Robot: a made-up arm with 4 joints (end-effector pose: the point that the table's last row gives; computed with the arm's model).
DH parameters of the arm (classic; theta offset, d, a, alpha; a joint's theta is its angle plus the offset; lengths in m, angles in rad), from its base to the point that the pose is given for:
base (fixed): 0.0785 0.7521 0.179 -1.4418
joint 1: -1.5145 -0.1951 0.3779 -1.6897
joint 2: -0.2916 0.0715 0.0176 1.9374
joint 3: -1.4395 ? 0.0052 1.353
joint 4: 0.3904 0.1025 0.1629 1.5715
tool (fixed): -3.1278 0.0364 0 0
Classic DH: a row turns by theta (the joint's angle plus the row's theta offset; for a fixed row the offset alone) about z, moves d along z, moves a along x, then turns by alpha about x.
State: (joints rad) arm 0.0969 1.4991 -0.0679 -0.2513
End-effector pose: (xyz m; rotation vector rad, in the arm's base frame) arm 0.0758 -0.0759 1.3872 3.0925 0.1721 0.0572
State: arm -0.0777 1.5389 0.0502 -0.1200
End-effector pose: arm -0.0514 -0.1131 1.3853 3.0821 0.2933 0.0889
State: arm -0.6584 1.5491 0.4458 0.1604
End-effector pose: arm -0.4160 -0.1806 1.1848 2.7451 0.5294 0.3758
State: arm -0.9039 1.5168 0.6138 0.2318
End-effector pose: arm -0.5195 -0.1829 1.0394 2.5347 0.4974 0.4963
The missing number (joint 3, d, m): 0.3625
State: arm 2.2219 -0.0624 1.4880 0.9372
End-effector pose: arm 0.4656 0.3497 0.6826 -1.7288 1.6336 -0.4307
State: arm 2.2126 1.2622 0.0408 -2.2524
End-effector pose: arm 0.5208 0.1301 0.3851 -2.6058 -0.4810 0.2156
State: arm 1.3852 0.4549 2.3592 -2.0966
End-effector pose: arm 0.6595 0.0039 0.9178 -0.5300 -0.7379 1.4324
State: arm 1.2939 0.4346 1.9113 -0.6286
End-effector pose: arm 0.7736 0.0968 0.9352 0.0657 -2.1708 1.8567
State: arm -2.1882 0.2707 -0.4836 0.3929
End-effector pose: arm 0.0183 0.2592 0.5165 -1.5462 1.9626 -1.9009
